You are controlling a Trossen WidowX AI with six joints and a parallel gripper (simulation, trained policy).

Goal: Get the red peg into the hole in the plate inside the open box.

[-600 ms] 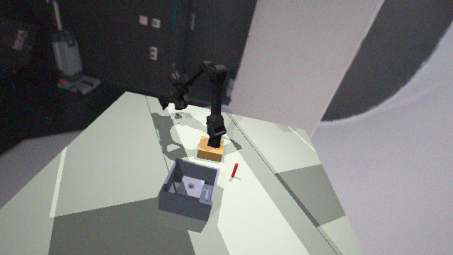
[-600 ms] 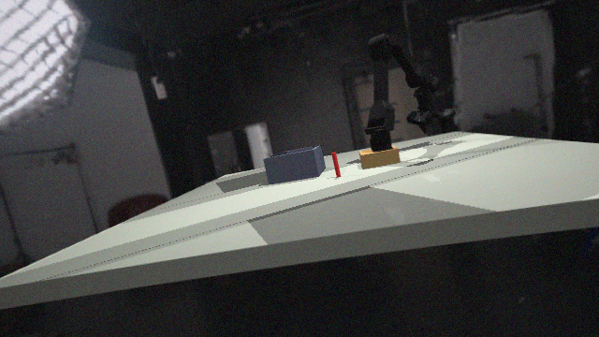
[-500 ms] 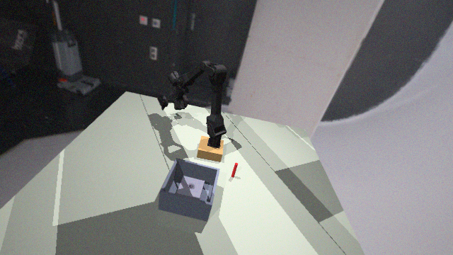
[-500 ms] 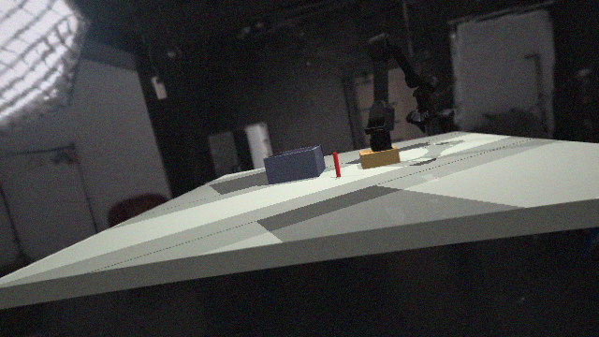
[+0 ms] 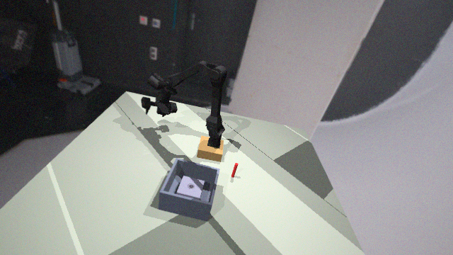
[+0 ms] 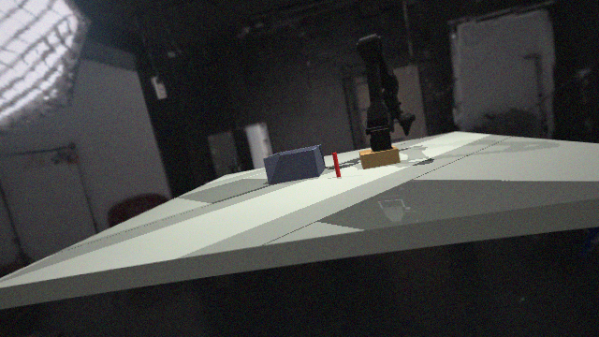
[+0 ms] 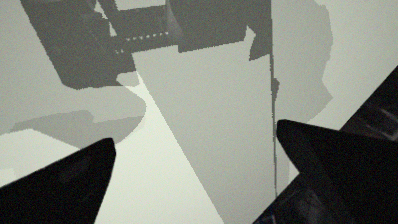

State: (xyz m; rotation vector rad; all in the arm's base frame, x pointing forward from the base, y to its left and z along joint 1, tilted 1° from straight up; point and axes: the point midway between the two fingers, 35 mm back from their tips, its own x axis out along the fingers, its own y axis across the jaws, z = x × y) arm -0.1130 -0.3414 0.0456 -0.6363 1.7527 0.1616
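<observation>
Right now my gripper tip is 28 cm short of the red peg, 47 cm to the right of it and 3 cm above it. From my gripper tip the other things lie so: blue-grey box 44 cm ahead, 29 cm to the left, 4 cm below; pale plate 44 cm ahead, 29 cm to the left, 2 cm below.
</observation>
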